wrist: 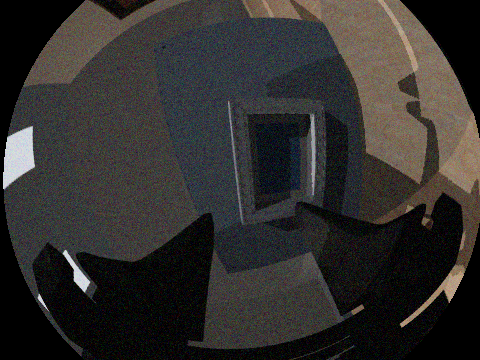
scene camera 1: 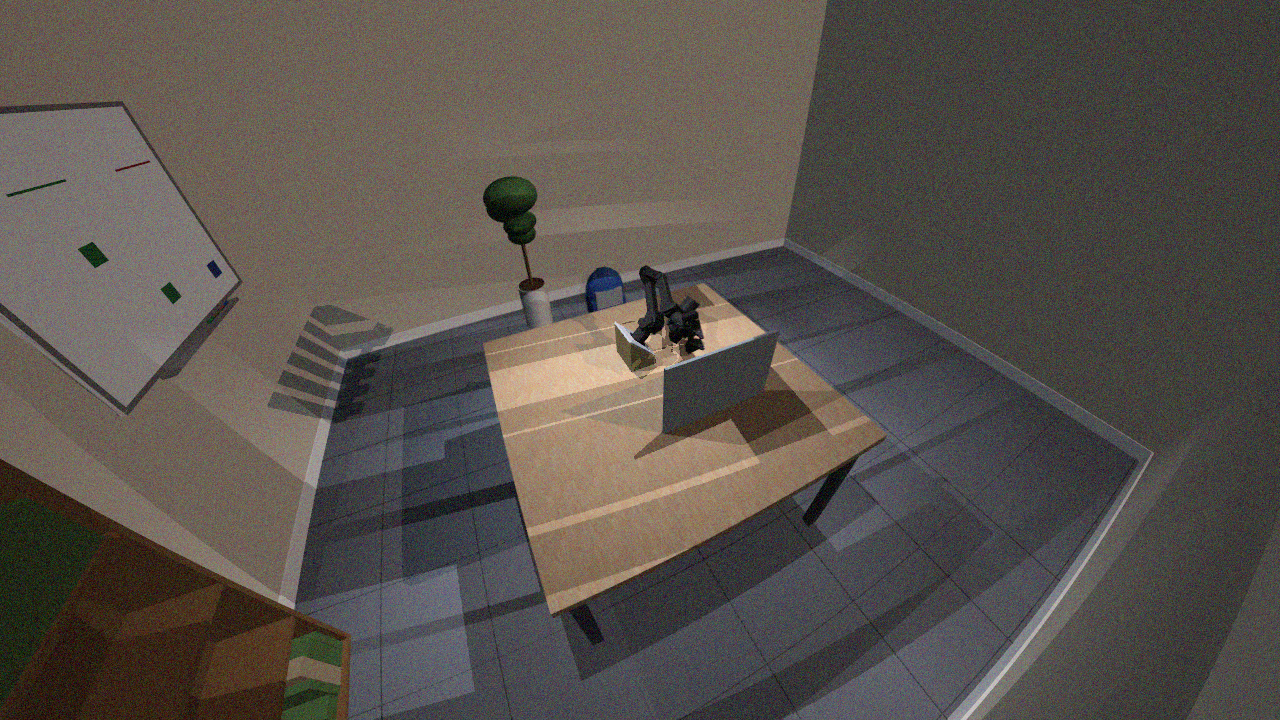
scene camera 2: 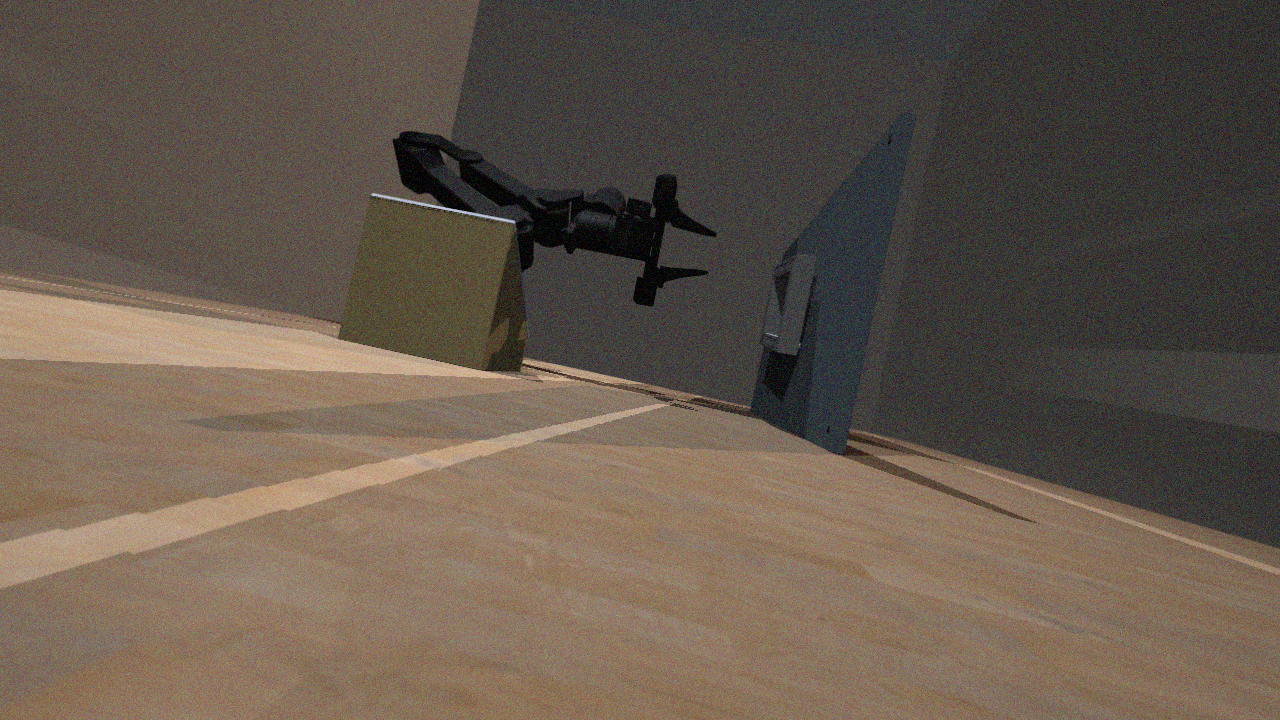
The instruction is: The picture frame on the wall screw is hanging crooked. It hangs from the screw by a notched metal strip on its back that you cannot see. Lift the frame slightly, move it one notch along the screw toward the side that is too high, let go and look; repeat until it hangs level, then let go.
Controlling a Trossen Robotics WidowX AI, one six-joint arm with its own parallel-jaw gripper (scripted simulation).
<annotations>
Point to a picture frame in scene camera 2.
791,282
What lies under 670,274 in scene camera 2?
The gripper.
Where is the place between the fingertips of the gripper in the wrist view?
255,214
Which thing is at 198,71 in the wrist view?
A wall panel.
</annotations>
